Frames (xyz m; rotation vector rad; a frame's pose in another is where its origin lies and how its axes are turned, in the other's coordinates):
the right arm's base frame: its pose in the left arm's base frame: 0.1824 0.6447 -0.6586 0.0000 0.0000 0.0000
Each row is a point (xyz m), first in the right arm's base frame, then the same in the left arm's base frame.
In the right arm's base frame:
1: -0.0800 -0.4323 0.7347
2: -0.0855 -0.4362 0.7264
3: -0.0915 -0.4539 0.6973
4: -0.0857 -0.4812 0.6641
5: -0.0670 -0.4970 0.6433
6: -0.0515 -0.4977 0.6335
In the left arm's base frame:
1: 0.1024 0.2124 0.0761
2: 0.0969 0.2085 0.0678
3: 0.0909 0.1908 0.0387
4: 0.0967 0.1635 0.0055
5: 0.1154 0.1477 -0.0153
6: 0.1309 0.1470 -0.0251

